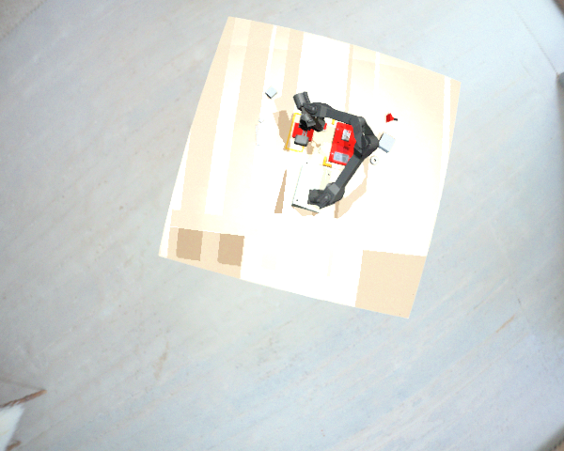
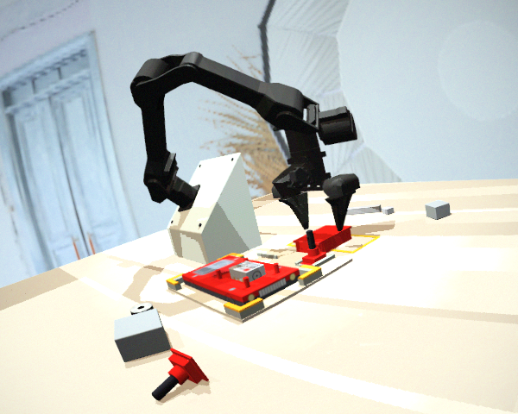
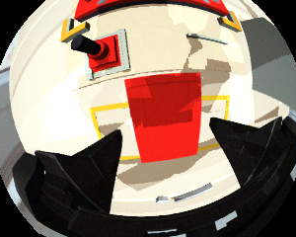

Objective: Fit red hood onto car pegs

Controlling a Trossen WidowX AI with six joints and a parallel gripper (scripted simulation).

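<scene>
Right now the red hood is 2 cm below my gripper tip. Also, from my gripper tip: grey engine block (20 cm to the right, 1 cm below, 1 cm ahead).
</scene>
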